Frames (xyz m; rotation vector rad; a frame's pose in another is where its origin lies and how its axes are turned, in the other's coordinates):
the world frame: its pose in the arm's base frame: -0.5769 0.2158 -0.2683 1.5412 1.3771 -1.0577
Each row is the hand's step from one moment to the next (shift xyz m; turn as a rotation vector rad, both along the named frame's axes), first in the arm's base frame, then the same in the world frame.
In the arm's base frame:
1: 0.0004 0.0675 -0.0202 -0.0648 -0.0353 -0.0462
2: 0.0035 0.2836 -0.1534 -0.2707 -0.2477 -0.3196
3: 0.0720 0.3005 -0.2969 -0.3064 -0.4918 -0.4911
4: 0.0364 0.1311 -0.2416 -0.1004 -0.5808 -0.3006
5: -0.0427 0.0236 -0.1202 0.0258 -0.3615 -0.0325
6: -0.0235 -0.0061 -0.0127 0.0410 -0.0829 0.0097
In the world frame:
1: 0.0413 -0.0063 -0.0567 0.0281 -0.0627 0.0534
2: 0.2382 -0.0269 -0.2157 0.2036 -0.2569 0.3596
3: 0.3830 0.0354 -0.1889 0.2827 -0.2756 0.6489
4: 0.2730 0.0170 -0.0455 0.0861 -0.0566 0.6536
5: 0.1185 -0.0483 0.0211 -0.0869 0.0574 0.3487
6: 0.0086 -0.0232 0.0117 -0.0340 0.0486 0.0716

